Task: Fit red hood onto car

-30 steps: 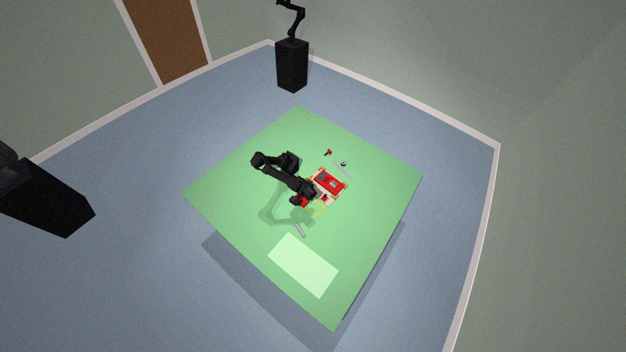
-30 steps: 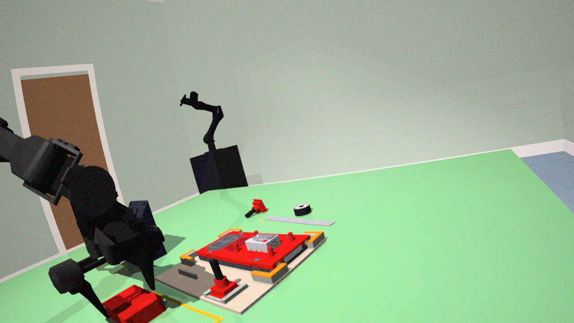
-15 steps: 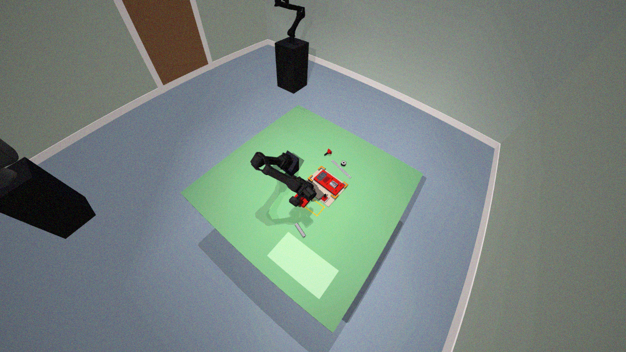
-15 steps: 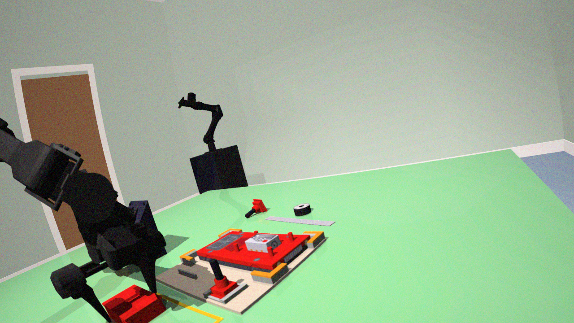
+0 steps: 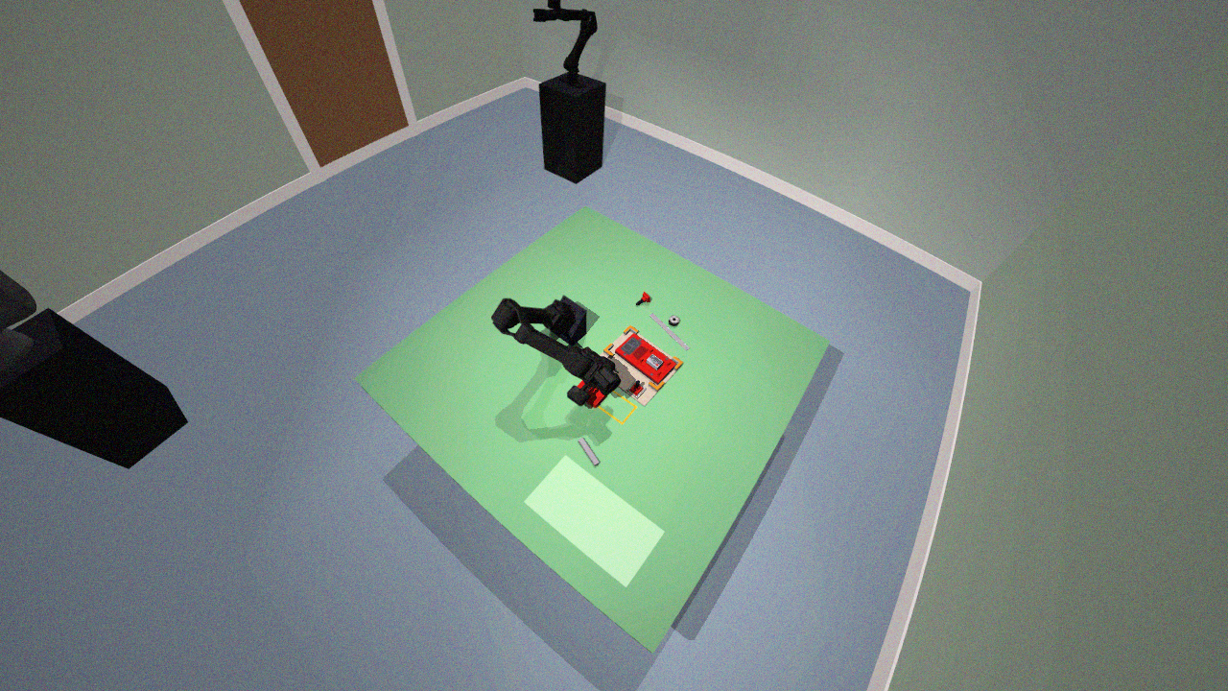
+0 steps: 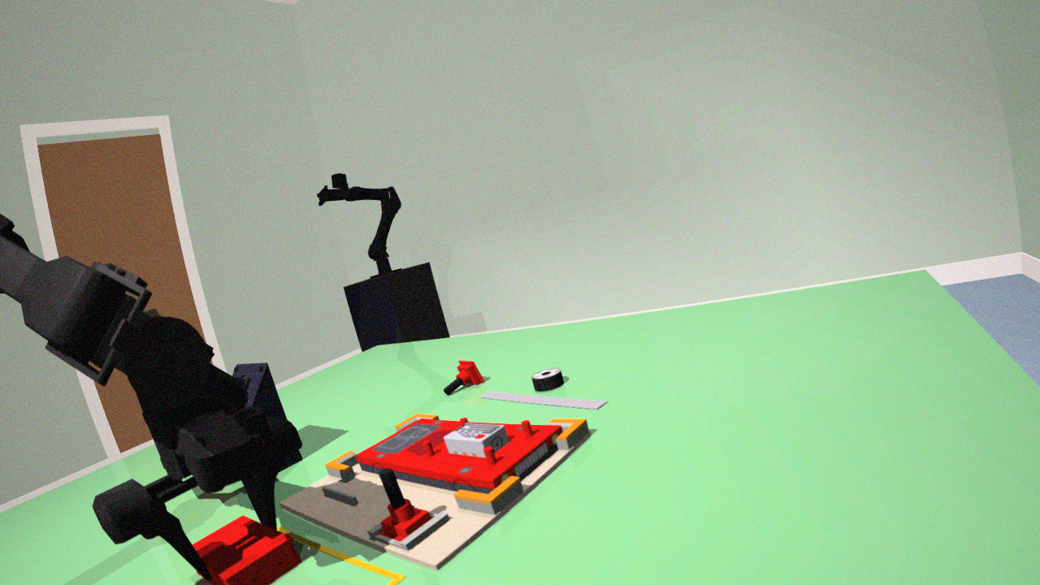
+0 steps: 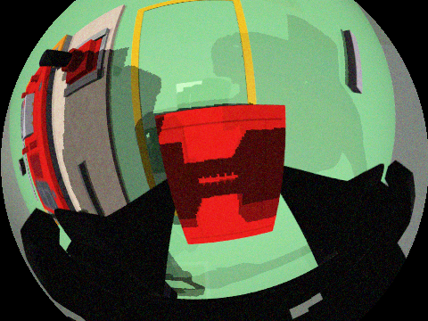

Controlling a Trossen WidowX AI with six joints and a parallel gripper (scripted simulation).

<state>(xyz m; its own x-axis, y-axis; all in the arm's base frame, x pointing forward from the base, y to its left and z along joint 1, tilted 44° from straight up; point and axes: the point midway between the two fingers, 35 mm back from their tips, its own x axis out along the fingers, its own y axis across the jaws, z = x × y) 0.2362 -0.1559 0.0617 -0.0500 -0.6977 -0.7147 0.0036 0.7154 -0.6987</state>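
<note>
Now: gripper tip 23 cm to the right of the grey engine block, 11 cm short of it and 1 cm below it. Round my gripper tip: grey bar (17 cm to the right, 12 cm ahead); then jig (21 cm to the left, 6 cm ahead); then red hood (1 cm above).
</note>
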